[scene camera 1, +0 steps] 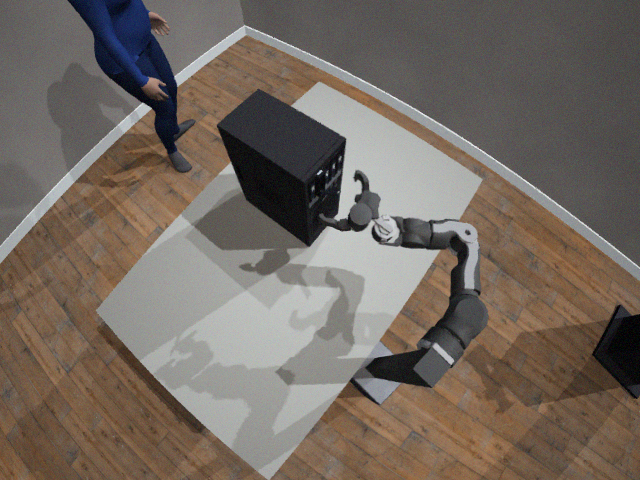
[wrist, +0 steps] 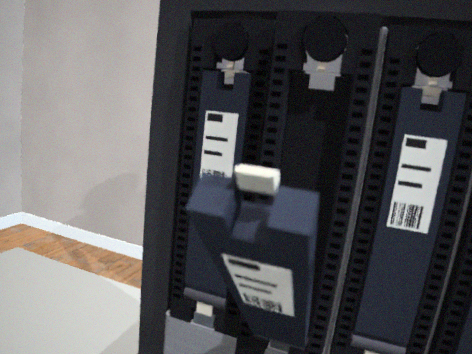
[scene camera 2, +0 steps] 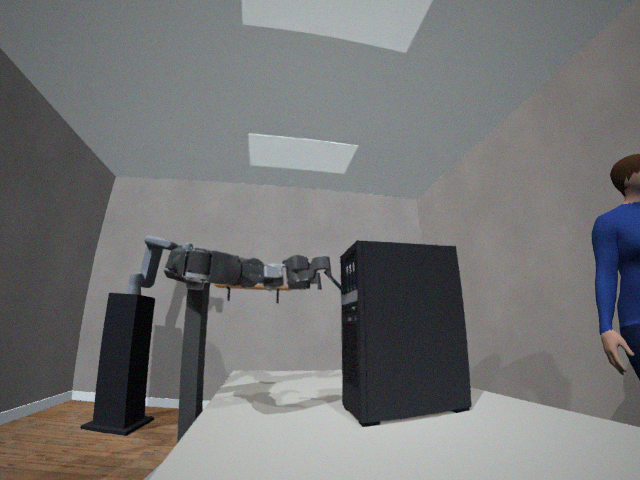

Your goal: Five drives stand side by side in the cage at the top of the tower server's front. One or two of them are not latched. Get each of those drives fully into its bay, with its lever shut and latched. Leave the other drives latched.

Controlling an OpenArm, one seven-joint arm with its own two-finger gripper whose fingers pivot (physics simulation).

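Note:
The black tower server [scene camera 1: 279, 134] [scene camera 2: 413, 330] [wrist: 172, 75] stands upright. In the wrist view, the second drive from the left has its blue lever [wrist: 272, 255] [scene camera 2: 334, 279] swung out at the top, tilted toward the camera; how deep that drive sits is hidden. The leftmost drive [wrist: 220, 130] and the third drive [wrist: 417, 185] have their levers upright and flush, under their top catches. A fourth drive shows partly at the right edge; the fifth does not show there. My gripper [scene camera 1: 339, 195] [scene camera 2: 322, 272] is open and empty, before the cage near the swung-out lever; its fingers do not show in the wrist view.
The tower stands on a pale table [scene camera 1: 413, 160] [scene camera 2: 289, 444]. A person in blue [scene camera 1: 129, 67] [scene camera 2: 617, 268] stands behind the tower's far side. A dark pedestal [scene camera 2: 121, 361] with a grey arm on it stands apart. Thin divider rails [wrist: 357, 185] run between the bays.

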